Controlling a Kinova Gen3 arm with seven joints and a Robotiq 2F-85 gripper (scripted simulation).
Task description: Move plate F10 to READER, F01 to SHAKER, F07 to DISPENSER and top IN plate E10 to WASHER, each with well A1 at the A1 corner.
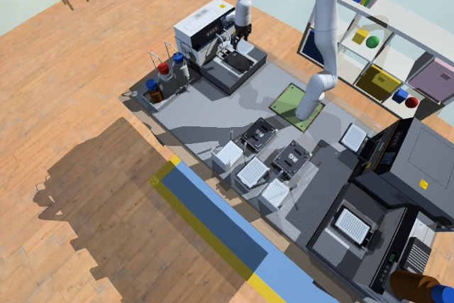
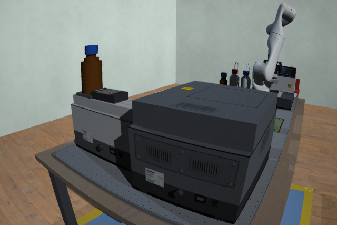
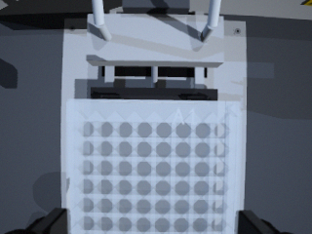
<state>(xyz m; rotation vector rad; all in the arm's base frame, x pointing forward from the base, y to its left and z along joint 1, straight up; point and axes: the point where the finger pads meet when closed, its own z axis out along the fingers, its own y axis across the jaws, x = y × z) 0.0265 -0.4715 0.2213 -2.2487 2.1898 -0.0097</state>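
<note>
Now: the A1 mark 130 mm below my hand, 60 mm to the right of it and 30 mm behind it. The rest, counted from my hand: washer 250 mm to the right, 120 mm below, 10 mm ahead; tall brown bottle 1140 mm to the left, 450 mm ahead, 70 mm above.
</note>
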